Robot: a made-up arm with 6 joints.
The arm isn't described. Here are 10 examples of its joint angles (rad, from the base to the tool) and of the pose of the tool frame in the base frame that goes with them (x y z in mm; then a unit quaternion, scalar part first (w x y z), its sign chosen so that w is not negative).
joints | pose
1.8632 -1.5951 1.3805 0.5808 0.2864 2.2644 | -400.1 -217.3 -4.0 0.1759 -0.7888 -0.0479 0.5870
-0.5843 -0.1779 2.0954 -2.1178 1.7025 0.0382 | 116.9 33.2 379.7 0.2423 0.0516 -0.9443 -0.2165
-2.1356 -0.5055 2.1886 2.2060 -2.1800 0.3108 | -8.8 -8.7 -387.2 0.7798 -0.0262 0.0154 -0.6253
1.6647 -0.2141 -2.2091 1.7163 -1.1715 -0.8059 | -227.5 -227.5 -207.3 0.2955 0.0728 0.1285 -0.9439
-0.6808 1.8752 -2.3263 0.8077 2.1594 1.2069 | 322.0 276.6 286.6 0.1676 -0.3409 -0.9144 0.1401
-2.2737 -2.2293 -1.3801 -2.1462 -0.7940 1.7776 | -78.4 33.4 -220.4 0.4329 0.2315 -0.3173 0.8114
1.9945 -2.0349 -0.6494 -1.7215 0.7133 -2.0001 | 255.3 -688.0 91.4 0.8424 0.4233 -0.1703 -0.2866
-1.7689 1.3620 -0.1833 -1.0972 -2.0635 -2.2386 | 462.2 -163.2 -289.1 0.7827 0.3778 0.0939 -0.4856
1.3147 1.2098 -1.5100 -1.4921 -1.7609 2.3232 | 357.4 -357.0 443.0 0.8109 0.0456 0.2859 -0.5086
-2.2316 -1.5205 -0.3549 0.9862 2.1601 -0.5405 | -420.0 -125.7 61.8 0.1137 -0.3962 0.9111 0.0082
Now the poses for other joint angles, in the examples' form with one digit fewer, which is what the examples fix.
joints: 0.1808 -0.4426 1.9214 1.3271 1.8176 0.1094
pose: -226 320 178 0.147 -0.224 0.707 -0.655
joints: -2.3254 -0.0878 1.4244 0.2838 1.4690 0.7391
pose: -4 -163 -12 0.388 0.090 0.758 0.516
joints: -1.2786 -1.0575 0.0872 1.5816 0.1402 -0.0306
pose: 158 -25 -145 0.789 -0.558 -0.151 0.210
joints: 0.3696 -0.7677 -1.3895 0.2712 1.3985 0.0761
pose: -160 126 -103 0.946 0.055 0.297 0.115
